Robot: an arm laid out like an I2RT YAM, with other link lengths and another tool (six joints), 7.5 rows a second.
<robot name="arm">
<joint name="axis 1" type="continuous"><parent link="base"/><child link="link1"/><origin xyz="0.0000 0.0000 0.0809"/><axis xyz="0 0 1"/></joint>
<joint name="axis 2" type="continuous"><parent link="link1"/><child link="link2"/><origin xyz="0.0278 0.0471 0.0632"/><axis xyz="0 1 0"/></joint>
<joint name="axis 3" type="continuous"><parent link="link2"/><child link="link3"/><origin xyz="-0.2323 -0.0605 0.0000"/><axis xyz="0 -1 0"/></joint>
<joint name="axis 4" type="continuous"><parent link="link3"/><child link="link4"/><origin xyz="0.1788 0.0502 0.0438"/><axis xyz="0 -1 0"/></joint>
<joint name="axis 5" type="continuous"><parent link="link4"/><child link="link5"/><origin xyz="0.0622 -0.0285 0.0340"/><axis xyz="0 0 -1"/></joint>
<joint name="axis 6" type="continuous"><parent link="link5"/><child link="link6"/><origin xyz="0.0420 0.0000 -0.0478"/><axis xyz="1 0 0"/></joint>
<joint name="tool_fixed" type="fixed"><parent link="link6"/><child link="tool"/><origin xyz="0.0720 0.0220 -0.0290" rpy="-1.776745 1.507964 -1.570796"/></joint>
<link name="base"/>
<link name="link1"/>
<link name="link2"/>
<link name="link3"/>
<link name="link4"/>
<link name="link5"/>
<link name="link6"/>
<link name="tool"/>
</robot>
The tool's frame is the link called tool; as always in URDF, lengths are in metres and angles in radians. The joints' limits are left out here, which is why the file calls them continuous.
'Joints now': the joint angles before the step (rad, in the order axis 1, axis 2, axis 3, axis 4, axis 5, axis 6). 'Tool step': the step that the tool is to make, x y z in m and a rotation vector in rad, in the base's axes. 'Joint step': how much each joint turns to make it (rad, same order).
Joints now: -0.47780 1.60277 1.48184 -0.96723 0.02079 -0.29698
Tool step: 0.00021 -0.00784 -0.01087 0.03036 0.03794 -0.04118
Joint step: -0.02937 0.04730 0.00000 -0.00076 -0.00267 0.01450
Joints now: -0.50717 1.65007 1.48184 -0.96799 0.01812 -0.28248
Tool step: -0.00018 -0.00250 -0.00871 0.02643 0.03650 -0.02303
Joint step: -0.01029 0.03664 0.00004 -0.00842 0.00039 0.01373
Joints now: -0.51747 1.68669 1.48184 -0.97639 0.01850 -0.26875
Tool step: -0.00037 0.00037 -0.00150 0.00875 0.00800 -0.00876
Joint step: -0.00077 0.00610 -0.00001 -0.00533 -0.00039 0.00877
